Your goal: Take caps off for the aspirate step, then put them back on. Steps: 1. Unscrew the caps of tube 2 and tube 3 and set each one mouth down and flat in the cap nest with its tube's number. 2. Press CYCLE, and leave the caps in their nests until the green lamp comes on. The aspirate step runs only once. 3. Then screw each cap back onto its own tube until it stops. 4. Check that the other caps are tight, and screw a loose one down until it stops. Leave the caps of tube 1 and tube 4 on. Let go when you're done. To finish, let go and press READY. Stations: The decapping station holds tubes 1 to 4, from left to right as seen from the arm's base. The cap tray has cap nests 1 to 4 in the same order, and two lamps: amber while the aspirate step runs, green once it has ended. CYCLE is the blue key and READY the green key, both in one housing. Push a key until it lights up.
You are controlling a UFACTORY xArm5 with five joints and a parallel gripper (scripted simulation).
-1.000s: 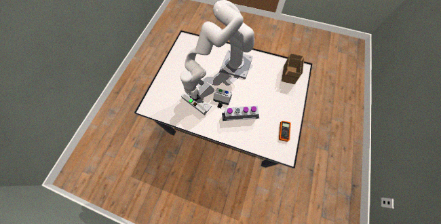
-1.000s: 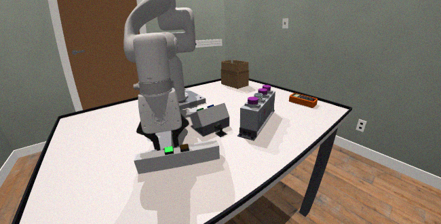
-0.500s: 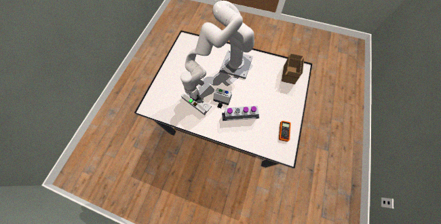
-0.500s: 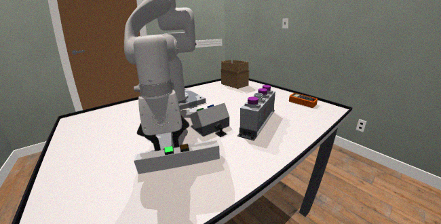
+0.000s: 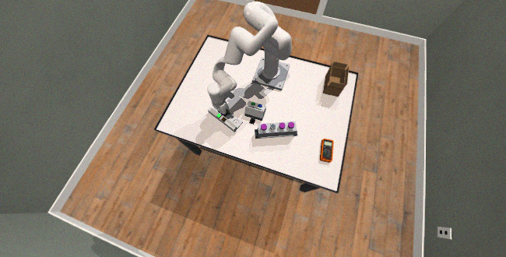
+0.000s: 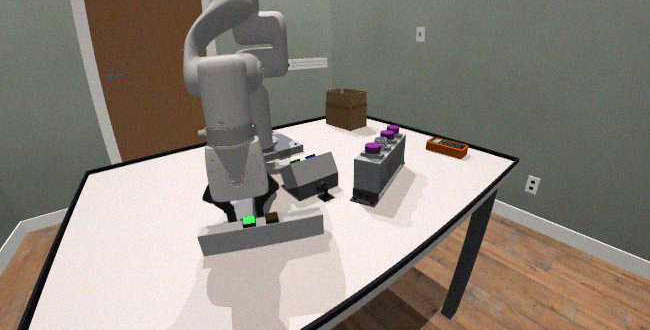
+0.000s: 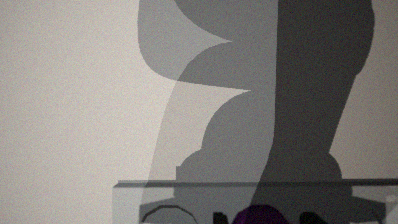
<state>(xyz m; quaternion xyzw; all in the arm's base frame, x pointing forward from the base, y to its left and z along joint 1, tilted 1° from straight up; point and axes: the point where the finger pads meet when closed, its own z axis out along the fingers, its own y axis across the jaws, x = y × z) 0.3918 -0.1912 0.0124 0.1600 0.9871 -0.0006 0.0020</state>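
The purple cap is 380 mm to the left of my hand and 80 mm above it. Round my hand: key housing 190 mm to the left, 80 mm behind, 20 mm above; then blue key 210 mm to the left, 100 mm behind, 30 mm above; then green key 170 mm to the left, 100 mm behind, 30 mm above.
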